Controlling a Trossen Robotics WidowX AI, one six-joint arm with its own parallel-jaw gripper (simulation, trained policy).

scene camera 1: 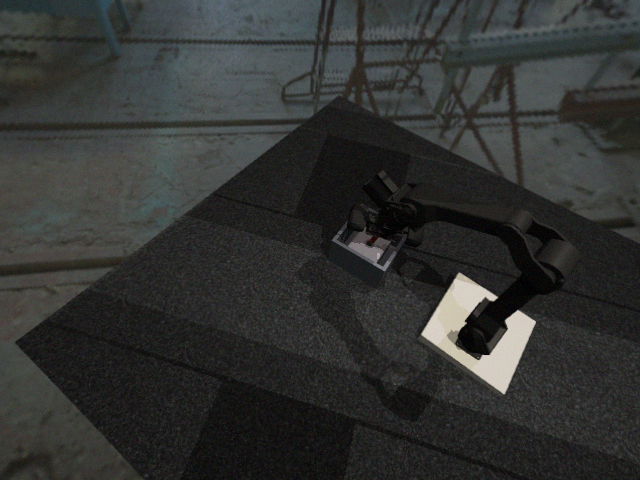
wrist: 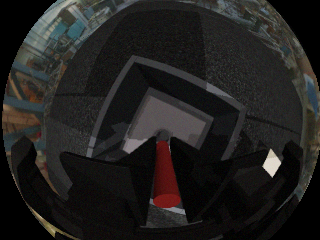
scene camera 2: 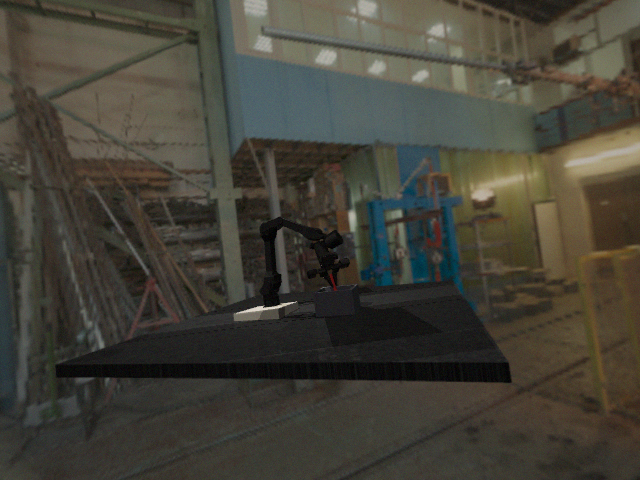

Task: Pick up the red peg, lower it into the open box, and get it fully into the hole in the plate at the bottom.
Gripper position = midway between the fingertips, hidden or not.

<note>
In view: my gripper (wrist: 163,141), a red peg (wrist: 165,193), a grey box (wrist: 223,116) and a pale plate (scene camera 1: 360,243).
The pale plate also shows in the wrist view (wrist: 156,116). Scene camera 2 misses the pale plate, which is hidden by the grey box.
</note>
